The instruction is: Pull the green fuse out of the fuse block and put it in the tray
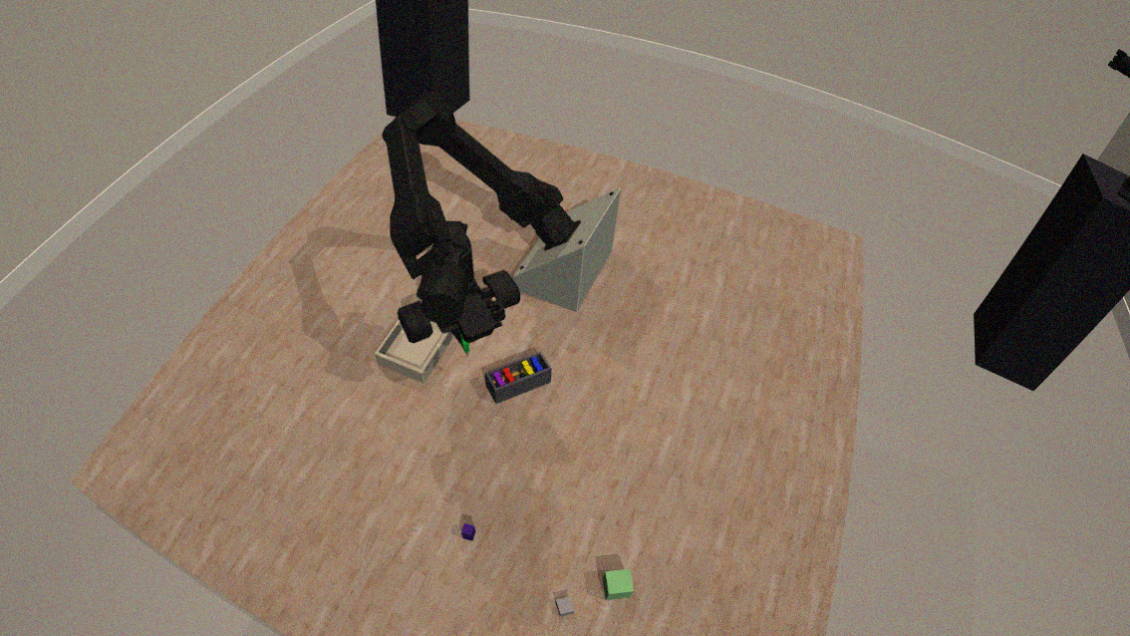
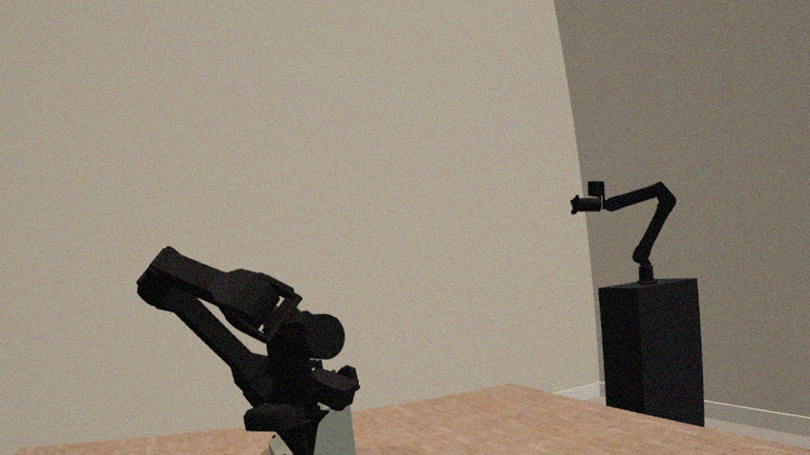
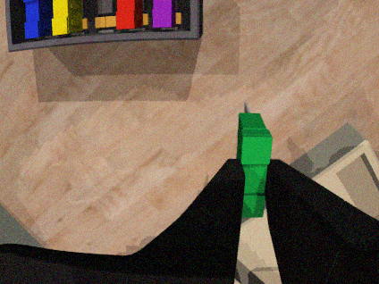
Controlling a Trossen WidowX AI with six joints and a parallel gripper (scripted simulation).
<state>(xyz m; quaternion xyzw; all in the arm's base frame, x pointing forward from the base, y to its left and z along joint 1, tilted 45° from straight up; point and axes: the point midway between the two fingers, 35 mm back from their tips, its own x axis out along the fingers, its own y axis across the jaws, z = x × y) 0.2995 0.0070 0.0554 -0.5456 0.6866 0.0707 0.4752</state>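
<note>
The beige tray is 1 cm behind my gripper tip, 11 cm to the right of it and 9 cm below it. From my gripper tip the other things lie so: red fuse: 1 cm behind, 8 cm to the left, 7 cm below; green fuse: 1 cm below; yellow fuse: 4 cm behind, 10 cm to the left, 7 cm below.
</note>
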